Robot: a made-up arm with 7 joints. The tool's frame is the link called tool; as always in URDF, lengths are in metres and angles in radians.
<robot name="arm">
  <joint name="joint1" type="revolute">
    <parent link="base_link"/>
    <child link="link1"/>
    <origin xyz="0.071 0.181 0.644"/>
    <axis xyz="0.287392 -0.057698 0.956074"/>
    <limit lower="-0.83" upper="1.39"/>
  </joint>
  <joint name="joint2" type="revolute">
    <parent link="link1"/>
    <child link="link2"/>
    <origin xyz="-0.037 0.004 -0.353"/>
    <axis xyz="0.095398 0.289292 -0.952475"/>
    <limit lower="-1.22" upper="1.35"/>
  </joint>
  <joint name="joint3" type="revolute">
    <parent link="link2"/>
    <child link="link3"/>
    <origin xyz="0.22 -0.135 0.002"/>
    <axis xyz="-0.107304 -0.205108 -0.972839"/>
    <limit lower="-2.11" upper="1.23"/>
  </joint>
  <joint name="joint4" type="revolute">
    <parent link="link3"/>
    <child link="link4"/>
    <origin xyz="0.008 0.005 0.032"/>
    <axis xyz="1 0 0"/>
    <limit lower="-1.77" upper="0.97"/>
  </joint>
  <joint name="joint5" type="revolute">
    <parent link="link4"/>
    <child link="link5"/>
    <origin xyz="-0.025 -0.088 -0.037"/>
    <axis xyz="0 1 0"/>
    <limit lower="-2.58" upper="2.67"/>
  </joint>
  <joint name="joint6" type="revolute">
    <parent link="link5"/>
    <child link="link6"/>
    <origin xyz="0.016 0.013 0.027"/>
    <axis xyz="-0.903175 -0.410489 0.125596"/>
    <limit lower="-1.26" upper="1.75"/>
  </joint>
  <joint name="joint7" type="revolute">
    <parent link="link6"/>
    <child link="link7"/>
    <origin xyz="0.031 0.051 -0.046"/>
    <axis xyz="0 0 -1"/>
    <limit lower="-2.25" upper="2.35"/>
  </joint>
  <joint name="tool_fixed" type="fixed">
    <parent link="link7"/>
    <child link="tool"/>
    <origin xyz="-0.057 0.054 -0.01" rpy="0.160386 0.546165 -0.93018"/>
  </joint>
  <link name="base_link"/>
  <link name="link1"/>
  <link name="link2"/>
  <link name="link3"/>
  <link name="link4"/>
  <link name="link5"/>
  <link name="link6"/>
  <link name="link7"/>
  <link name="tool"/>
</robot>
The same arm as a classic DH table. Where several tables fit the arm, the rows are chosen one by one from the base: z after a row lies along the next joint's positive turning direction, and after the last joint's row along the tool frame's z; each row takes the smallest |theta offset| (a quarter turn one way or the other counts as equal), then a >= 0, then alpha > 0; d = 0 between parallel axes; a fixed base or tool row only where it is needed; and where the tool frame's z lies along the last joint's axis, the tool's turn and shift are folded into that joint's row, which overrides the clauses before.
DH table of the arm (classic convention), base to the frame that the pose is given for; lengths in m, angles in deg. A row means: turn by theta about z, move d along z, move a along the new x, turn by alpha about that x. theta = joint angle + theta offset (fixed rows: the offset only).
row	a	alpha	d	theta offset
base (fixed)	0.1914	17.05	0.5332	78.65
joint1	-0.0496	154.15	-0.1361	43.91
joint2	-0.2546	31.01	0.0249	-37.67
joint3	-0.0017	-96.16	0.0400	68.55
joint4	0.0370	-90.00	-0.0205	-78.09
joint5	-0.0289	-114.24	-0.0805	7.92
joint6	0.0336	-97.22	-0.0630	-86.73
joint7	0.0358	147.52	-0.0600	-84.96
tool (fixed)	0.0000	0.00	-0.1301	104.72
Joint limits (deg, base to tool): -47.56..79.64 -69.90..77.35 -120.89..70.47 -101.41..55.58 -147.82..152.98 -72.19..100.27 -128.92..134.65

